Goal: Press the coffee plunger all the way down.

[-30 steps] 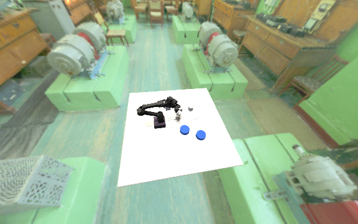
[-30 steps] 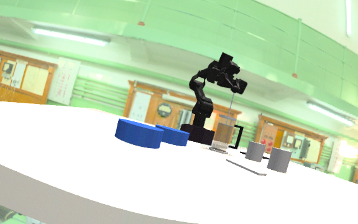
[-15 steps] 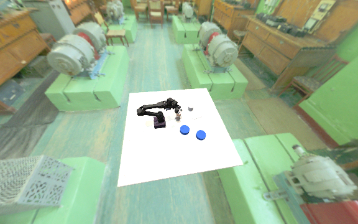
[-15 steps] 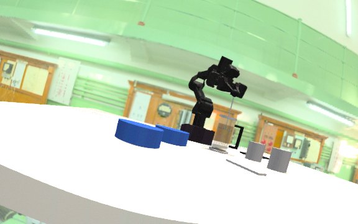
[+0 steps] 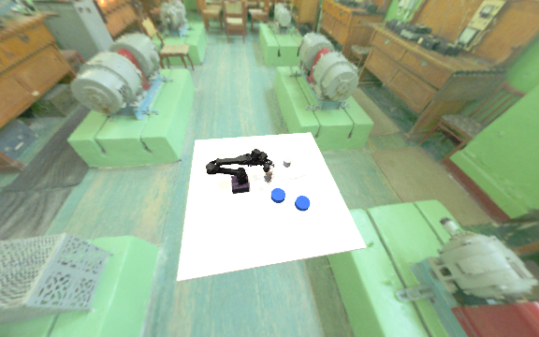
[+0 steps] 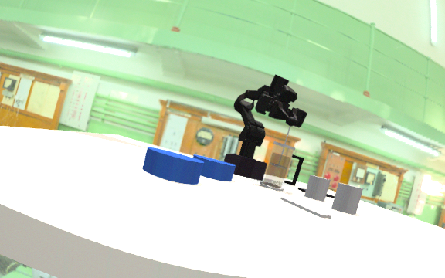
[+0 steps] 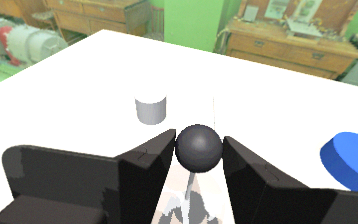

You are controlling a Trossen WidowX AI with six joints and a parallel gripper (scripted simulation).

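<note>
My gripper tip is 11 cm above the coffee press and 1 cm to the right of it.
</note>
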